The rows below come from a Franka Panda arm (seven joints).
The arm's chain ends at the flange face. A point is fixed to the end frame.
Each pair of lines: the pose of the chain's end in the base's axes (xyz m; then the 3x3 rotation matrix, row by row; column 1 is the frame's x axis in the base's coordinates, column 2 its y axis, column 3 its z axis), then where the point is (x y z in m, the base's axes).
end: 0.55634, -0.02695, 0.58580; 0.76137, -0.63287, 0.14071; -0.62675, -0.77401, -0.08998; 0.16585, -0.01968, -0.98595
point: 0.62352 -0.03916 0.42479
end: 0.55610, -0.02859, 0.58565; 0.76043, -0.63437, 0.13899; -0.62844, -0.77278, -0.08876; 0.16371, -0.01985, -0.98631
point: 0.62301 -0.04068 0.42452
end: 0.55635, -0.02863, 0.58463; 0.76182, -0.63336, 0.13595; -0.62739, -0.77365, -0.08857; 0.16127, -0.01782, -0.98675
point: 0.62276 -0.04063 0.42328
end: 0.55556, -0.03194, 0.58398; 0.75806, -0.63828, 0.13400; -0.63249, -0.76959, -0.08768; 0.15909, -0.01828, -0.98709
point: 0.62166 -0.04408 0.42252
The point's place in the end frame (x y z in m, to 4 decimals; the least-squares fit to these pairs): 0.0321 -0.0299 0.1693
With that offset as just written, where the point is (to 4 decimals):
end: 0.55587, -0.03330, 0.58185; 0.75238, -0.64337, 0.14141; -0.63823, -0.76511, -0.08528; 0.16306, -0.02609, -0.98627
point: 0.6232 -0.0453 0.4209
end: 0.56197, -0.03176, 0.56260; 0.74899, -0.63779, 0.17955; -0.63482, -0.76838, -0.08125; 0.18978, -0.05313, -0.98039
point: 0.6355 -0.0429 0.4043
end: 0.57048, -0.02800, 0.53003; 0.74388, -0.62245, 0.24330; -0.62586, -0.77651, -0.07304; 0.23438, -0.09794, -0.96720
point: 0.6542 -0.0372 0.3767
